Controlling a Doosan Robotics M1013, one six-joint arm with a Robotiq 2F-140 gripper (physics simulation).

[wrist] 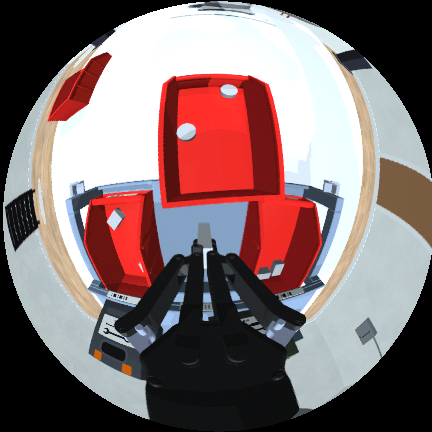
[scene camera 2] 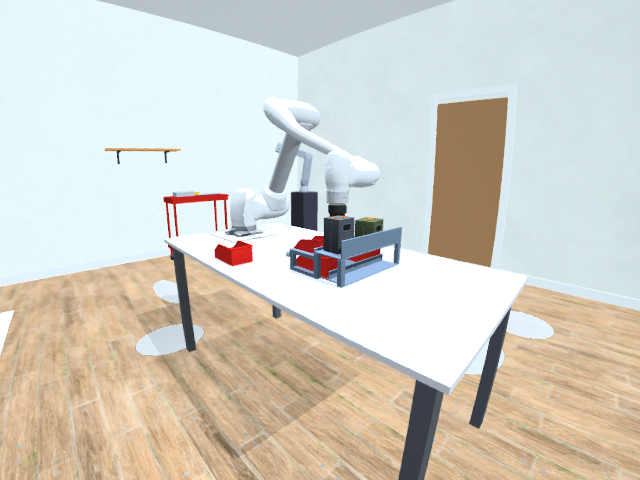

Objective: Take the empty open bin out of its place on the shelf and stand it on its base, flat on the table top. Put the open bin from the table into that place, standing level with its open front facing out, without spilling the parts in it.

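Frame: origin at the arm's base, x ahead, y left, z up, level; centimetres.
Where they show: gripper, fingertip midpoint: point(wrist: 203, 230); arm's base, link origin: point(scene camera 2: 244, 233).
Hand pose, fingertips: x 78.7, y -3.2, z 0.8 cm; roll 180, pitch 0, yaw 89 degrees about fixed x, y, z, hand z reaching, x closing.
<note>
Things, the pixels of their top centre, and the offset from my fingertips. "*": a spot on its surface instead.
- emptied red bin, surface spot: point(scene camera 2: 233, 254) * dy -33.5, dx -26.5, dz +3.5 cm
- red bin with two round pale parts, surface spot: point(wrist: 217, 160) * dy +1.8, dx -9.8, dz +0.3 cm
- dark grey box, top centre: point(wrist: 124, 372) point(scene camera 2: 339, 217) dy -12.3, dx +11.4, dz +20.8 cm
- green box, top centre: point(scene camera 2: 369, 219) dy +5.4, dx +12.1, dz +18.3 cm
The emptied red bin point(scene camera 2: 233, 254) point(wrist: 80, 90) stands upright on its base on the white table top, apart from the shelf. The red bin with two round pale parts point(wrist: 217, 160) lies in front of the shelf's middle place, roughly in line with it; its near end overlaps the shelf's front edge. The blue-grey shelf point(scene camera 2: 372, 242) point(wrist: 175, 220) shows bare floor in the middle place behind that bin. My gripper point(wrist: 203, 230) is shut with nothing between its fingers, over the middle place, behind the bin's near end. In scene camera 2 its fingers are hidden behind the dark box.
Two red bins with small parts flank the middle place, one on the left point(wrist: 125, 245) and one on the right point(wrist: 292, 230). A dark grey box point(scene camera 2: 338, 235) point(wrist: 114, 345) and a green box point(scene camera 2: 367, 225) stand on top of the shelf, close to my arm.
</note>
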